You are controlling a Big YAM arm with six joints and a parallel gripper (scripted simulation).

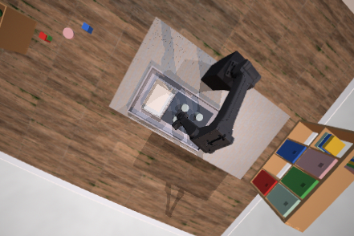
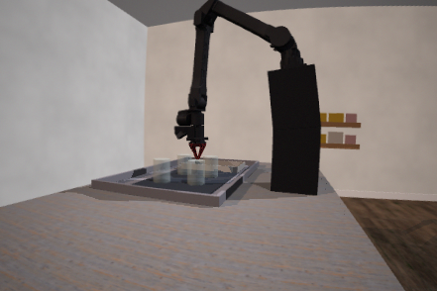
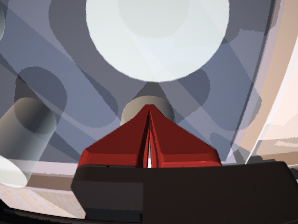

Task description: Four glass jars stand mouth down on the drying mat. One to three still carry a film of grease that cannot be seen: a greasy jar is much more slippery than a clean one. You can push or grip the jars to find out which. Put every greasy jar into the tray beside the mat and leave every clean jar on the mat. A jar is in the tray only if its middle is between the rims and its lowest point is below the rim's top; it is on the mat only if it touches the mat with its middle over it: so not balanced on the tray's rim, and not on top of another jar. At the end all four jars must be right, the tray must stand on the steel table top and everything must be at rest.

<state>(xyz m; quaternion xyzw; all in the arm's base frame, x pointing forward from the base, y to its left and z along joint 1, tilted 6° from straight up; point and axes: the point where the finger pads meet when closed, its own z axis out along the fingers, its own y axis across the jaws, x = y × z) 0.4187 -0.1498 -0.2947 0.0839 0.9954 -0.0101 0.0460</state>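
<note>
Now: the dark drying mat 1 cm ahead of my hand, 8 cm to the left of it and 8 cm below it. Round my hand: pale tray (4 cm behind, 23 cm to the right, 7 cm below).
</note>
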